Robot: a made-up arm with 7 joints.
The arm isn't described. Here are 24 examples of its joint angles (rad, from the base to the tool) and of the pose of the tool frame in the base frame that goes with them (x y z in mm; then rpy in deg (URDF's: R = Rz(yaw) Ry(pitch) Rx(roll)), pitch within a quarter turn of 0, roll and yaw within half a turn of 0).
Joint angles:
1: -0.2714 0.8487 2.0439 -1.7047 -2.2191 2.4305 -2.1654
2: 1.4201 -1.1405 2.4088 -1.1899 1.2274 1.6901 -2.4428
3: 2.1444 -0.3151 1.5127 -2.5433 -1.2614 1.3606 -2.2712
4: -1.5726 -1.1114 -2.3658 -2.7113 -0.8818 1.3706 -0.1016
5: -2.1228 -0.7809 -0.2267 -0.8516 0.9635 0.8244 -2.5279
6: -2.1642 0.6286 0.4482 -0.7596 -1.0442 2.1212 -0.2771
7: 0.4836 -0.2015 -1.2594 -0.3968 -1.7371 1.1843 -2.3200
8: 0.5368 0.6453 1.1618 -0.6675 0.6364 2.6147 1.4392
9: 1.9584 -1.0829 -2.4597 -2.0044 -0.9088 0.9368 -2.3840
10: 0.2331 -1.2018 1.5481 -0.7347 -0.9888 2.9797 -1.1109
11: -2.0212 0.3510 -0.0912 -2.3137 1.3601 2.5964 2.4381
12: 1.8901 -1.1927 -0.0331 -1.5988 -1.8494 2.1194 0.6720
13: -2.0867 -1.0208 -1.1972 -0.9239 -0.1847 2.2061 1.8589
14: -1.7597 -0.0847 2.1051 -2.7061 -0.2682 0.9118 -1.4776
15: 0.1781 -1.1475 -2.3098 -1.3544 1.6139 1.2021 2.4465
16: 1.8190 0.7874 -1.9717 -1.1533 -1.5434 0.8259 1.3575
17: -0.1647 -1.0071 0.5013 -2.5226 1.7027 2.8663 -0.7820
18: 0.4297 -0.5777 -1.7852 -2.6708 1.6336 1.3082 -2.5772
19: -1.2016 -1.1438 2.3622 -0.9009 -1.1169 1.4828 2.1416
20: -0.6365 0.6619 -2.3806 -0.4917 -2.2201 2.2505 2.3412
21: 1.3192 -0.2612 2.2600 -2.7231 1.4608 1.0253 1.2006
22: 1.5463 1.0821 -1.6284 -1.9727 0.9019 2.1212 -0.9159
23: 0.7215 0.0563 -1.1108 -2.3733 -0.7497 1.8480 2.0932
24: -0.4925 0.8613 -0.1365 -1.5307 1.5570 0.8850 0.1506
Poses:
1: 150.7 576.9 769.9 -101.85 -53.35 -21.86
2: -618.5 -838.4 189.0 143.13 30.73 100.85
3: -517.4 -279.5 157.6 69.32 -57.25 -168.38
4: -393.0 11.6 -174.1 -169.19 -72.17 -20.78
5: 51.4 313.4 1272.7 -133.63 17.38 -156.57
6: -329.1 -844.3 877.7 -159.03 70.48 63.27
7: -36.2 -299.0 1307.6 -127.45 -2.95 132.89
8: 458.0 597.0 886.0 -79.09 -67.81 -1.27
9: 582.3 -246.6 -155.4 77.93 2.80 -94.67
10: -1000.0 102.3 533.1 -76.69 -48.21 43.63
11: -387.1 -479.8 133.4 -163.21 38.09 163.65
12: -1.7 -237.3 1147.4 44.45 11.89 84.57
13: -66.8 821.4 852.4 -112.81 -58.15 99.24
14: 414.4 133.6 32.8 63.15 -71.95 -44.05
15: -717.0 -629.1 78.2 -32.91 10.83 -79.58
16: 430.4 506.2 1012.4 78.45 -11.64 -55.04
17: 293.9 68.6 672.8 86.03 4.85 100.74
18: 138.7 -494.6 64.4 31.10 5.86 78.19
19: -76.4 1022.2 318.9 63.27 10.31 60.05
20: 198.7 -454.7 1128.9 -34.41 -36.56 -97.29
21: -408.3 -121.0 14.4 -75.29 16.91 -122.33
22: 754.4 147.6 512.4 -176.22 35.15 161.13
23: 573.2 -256.6 309.0 130.08 46.63 -17.33
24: 692.0 -502.0 -6.8 -64.64 -69.84 -32.82
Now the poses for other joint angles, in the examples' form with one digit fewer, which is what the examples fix.
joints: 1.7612 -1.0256 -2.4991 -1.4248 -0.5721 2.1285 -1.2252
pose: 602 -785 146 165.4 7.7 157.3
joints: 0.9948 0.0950 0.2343 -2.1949 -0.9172 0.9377 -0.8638
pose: 260 661 259 -109.5 -46.0 -143.4
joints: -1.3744 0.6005 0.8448 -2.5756 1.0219 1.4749 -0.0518
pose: 386 -178 -97 -74.4 -56.9 -14.6
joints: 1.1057 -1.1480 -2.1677 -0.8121 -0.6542 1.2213 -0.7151
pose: -117 -1112 386 167.3 -15.7 86.6
